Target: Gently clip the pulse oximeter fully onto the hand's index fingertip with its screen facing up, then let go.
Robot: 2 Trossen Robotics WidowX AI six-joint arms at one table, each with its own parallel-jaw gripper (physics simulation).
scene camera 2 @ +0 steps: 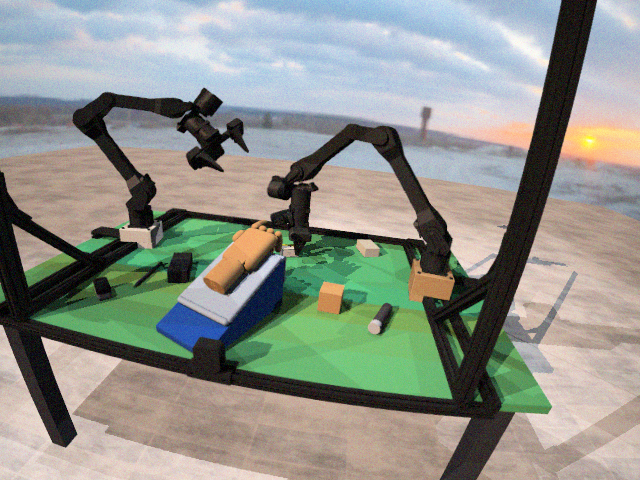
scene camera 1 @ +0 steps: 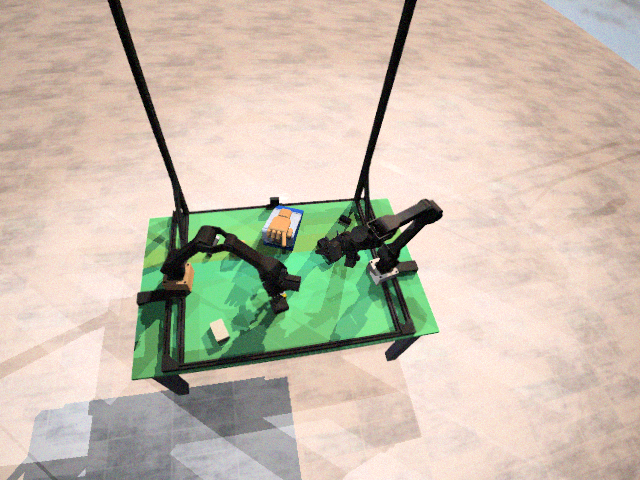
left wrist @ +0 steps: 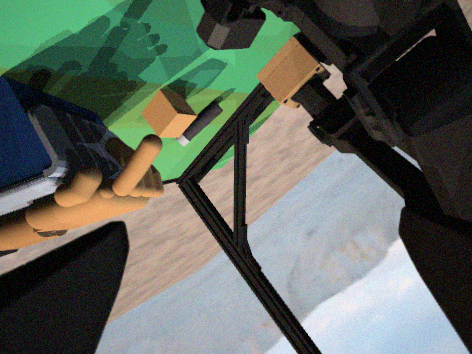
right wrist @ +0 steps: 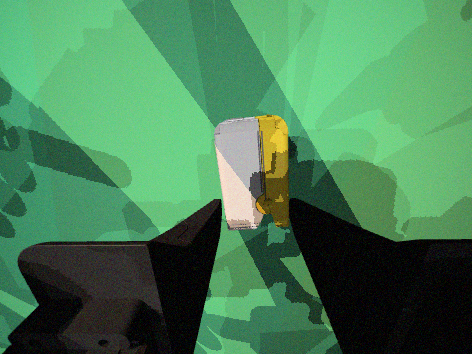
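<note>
The pulse oximeter, one half white and the other yellow, lies on its side on the table; its screen does not show. My right gripper points down over it, partly open, with a fingertip on either side of its near end and no grip on it. The tan hand rests on a blue and white wedge. Its index finger sticks out with nothing on it. My left gripper is wide open and empty, raised beside the hand.
An orange cube and a dark cylinder lie beside the wedge. A cream block lies near the far table edge in scene camera 2. A black box, a pen and a small black item lie left.
</note>
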